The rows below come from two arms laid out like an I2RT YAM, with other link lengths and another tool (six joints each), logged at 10 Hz.
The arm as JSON. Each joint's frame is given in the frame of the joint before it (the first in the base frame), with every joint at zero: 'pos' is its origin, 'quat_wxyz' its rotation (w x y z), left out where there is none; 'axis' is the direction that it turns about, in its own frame. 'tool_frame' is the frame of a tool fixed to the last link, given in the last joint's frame.
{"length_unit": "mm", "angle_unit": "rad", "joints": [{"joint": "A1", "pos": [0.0, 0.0, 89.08], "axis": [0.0, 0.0, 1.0]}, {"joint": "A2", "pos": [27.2, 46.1, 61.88], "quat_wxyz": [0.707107, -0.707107, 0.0, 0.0], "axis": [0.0, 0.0, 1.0]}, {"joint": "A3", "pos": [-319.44, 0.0, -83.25], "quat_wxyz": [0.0, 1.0, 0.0, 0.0], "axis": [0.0, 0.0, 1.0]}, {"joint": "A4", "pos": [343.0, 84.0, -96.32], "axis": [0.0, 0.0, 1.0]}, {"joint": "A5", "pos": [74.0, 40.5, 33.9], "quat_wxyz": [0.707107, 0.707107, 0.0, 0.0], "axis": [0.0, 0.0, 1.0]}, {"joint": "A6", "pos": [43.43, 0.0, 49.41], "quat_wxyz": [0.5, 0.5, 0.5, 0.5], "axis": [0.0, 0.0, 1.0]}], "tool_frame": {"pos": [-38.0, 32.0, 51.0], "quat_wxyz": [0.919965, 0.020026, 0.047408, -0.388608]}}
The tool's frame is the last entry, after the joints.
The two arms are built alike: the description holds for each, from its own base.
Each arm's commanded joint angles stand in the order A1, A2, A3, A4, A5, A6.
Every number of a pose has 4 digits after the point.
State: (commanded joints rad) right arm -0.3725 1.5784 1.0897 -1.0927 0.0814 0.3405; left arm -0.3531 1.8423 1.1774 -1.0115 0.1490 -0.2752
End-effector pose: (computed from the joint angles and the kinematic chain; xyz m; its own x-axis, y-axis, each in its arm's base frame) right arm 0.3434 -0.0655 0.2119 0.0916 -0.9811 0.1703 -0.9953 -0.0850 0.0455; left arm 0.3576 -0.0904 0.1479 0.6765 -0.7322 0.0788 -0.7321 -0.6570 0.1800
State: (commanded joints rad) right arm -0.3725 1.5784 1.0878 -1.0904 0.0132 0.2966; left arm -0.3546 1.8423 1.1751 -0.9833 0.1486 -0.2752
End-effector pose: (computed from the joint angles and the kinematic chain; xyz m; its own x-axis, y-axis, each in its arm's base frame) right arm 0.3436 -0.0594 0.2142 0.1308 -0.9854 0.1094 -0.9914 -0.1299 0.0153; left arm 0.3612 -0.0923 0.1455 0.6732 -0.7325 0.1016 -0.7373 -0.6544 0.1677
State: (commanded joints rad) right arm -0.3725 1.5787 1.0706 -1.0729 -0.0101 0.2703; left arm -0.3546 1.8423 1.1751 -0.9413 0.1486 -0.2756
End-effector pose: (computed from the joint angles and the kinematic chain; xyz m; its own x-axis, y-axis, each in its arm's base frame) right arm 0.3417 -0.0569 0.2092 0.1556 -0.9838 0.0890 -0.9878 -0.1559 0.0037; left arm 0.3678 -0.0948 0.1429 0.6687 -0.7305 0.1386 -0.7433 -0.6524 0.1481
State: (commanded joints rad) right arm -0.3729 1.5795 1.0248 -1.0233 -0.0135 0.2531; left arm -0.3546 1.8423 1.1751 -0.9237 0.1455 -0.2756
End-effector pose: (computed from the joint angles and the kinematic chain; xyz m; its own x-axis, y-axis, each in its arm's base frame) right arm 0.3372 -0.0553 0.1935 0.1717 -0.9812 0.0876 -0.9850 -0.1724 -0.0009; left arm 0.3707 -0.0955 0.1420 0.6661 -0.7300 0.1527 -0.7458 -0.6519 0.1371
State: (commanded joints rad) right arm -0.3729 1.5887 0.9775 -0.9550 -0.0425 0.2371; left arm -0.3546 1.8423 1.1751 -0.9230 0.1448 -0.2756
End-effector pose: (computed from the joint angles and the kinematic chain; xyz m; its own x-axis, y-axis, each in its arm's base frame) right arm 0.3358 -0.0522 0.1757 0.1856 -0.9802 0.0694 -0.9818 -0.1878 -0.0265; left arm 0.3708 -0.0955 0.1420 0.6660 -0.7301 0.1530 -0.7460 -0.6519 0.1361
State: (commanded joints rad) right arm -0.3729 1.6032 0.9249 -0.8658 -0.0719 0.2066; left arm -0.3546 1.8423 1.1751 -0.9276 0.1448 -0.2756
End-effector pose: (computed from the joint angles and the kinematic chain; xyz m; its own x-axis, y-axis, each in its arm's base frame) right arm 0.3343 -0.0495 0.1546 0.2138 -0.9752 0.0581 -0.9741 -0.2172 -0.0623; left arm 0.3701 -0.0952 0.1422 0.6666 -0.7304 0.1490 -0.7454 -0.6521 0.1383
